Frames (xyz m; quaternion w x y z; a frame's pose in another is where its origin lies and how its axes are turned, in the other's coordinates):
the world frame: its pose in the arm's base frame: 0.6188 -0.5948 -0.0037 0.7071 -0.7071 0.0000 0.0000
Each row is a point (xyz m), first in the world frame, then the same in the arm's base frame.
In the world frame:
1: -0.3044 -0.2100 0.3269
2: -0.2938 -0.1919 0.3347
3: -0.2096 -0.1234 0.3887
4: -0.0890 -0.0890 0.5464
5: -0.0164 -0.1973 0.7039
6: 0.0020 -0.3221 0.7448
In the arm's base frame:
1: 0.3144 -0.2679 0.2063
2: 0.3250 -0.2601 0.1882
3: 0.4092 -0.2061 0.1197
4: 0.5298 -0.0484 0.0853
5: 0.6024 0.1091 0.1936
6: 0.6208 0.1500 0.3184

